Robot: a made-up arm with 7 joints.
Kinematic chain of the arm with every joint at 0, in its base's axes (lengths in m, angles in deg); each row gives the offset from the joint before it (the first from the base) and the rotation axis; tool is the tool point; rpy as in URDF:
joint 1: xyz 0 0 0.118 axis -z
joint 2: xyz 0 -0.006 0.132 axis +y
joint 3: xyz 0 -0.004 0.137 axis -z
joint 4: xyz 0 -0.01 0.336 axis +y
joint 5: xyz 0 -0.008 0.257 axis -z
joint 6: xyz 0 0 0.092 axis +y
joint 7: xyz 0 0 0.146 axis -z
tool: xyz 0 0 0 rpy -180 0 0
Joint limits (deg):
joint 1: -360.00..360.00
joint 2: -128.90..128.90
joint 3: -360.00..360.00
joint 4: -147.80..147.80
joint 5: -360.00..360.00
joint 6: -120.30..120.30
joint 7: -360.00..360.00
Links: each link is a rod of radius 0.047 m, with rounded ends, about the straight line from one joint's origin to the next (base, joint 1, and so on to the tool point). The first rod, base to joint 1, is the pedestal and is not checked.
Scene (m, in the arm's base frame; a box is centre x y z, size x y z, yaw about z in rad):
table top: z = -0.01
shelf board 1: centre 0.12 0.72 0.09 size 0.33 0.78 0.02 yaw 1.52
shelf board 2: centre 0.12 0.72 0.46 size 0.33 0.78 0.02 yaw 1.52
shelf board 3: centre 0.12 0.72 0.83 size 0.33 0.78 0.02 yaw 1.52
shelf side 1: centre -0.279 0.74 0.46 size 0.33 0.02 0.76 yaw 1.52
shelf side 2: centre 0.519 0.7 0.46 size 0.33 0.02 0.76 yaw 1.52
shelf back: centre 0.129 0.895 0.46 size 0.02 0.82 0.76 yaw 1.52
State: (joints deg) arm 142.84 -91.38 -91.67 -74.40 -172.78 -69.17 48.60
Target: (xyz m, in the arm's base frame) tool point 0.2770 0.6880 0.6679
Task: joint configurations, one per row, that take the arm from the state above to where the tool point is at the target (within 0.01 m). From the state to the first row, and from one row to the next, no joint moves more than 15 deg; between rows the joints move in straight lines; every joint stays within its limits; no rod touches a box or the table.
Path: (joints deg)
1: 151.00 -92.36 -92.06 -87.27 -172.34 -71.33 48.60
2: 159.15 -93.34 -92.44 -100.14 -171.89 -73.50 48.60
3: 167.31 -94.31 -92.83 -113.01 -171.45 -75.66 48.60
4: 175.46 -95.29 -93.22 -125.88 -171.01 -77.83 48.60
5: 172.81 -87.24 -103.34 -121.01 -166.30 -76.79 48.60
6: 170.15 -79.20 -113.47 -116.14 -161.59 -75.75 48.60
7: 167.49 -71.15 -123.60 -111.28 -156.88 -74.71 48.60
8: 159.47 -69.67 -117.83 -98.41 -160.07 -71.43 48.60
9: 151.45 -68.20 -112.05 -85.54 -163.26 -68.16 48.60
10: 143.43 -66.72 -106.27 -72.66 -166.44 -64.88 48.60
11: 135.42 -65.25 -100.49 -59.79 -169.63 -61.60 48.60

